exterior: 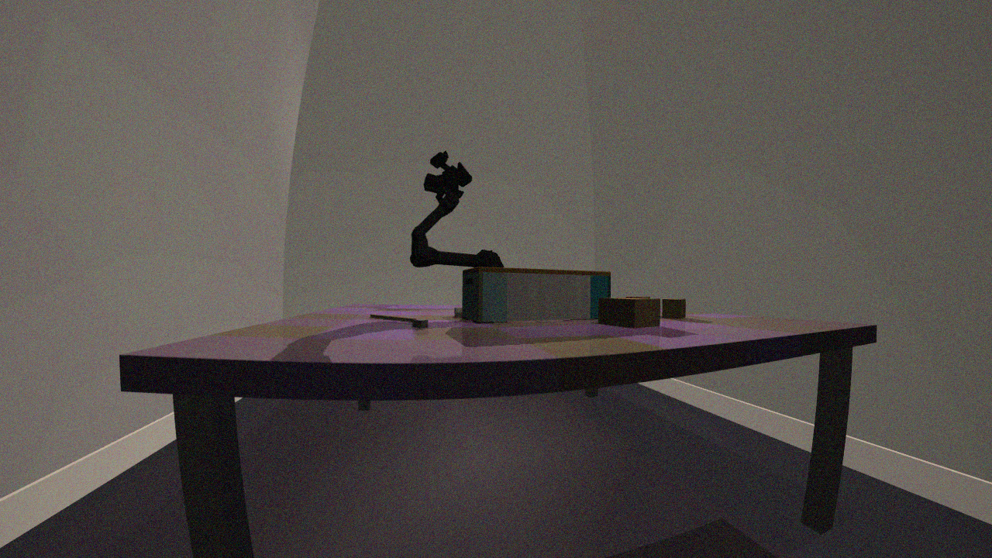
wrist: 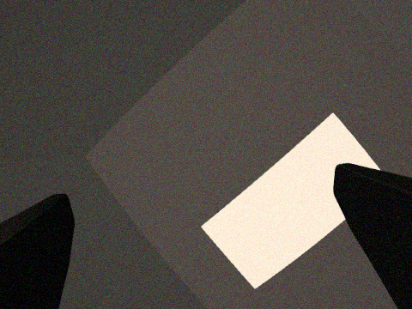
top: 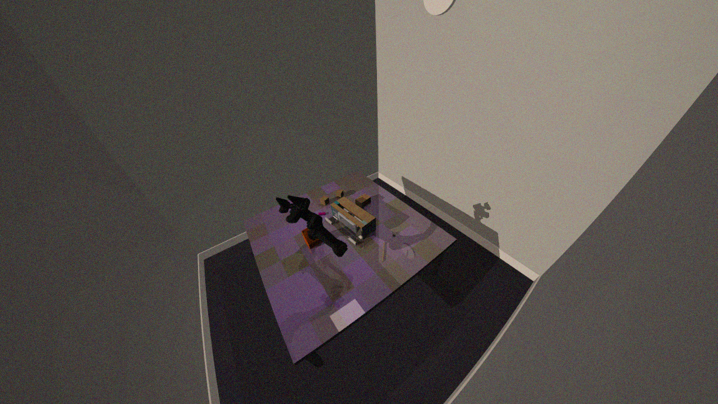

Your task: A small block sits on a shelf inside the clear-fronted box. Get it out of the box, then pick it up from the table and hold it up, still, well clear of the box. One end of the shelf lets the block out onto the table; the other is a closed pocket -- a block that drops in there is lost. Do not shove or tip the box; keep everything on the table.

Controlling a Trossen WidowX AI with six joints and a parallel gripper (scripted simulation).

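The brown block is 54 cm below my gripper tip, 45 cm ahead of it and 22 cm to the left of it. Also, from my gripper tip: pink piece 62 cm below, 46 cm to the left, 31 cm ahead; thin stick 62 cm below, 48 cm ahead, 17 cm to the right.
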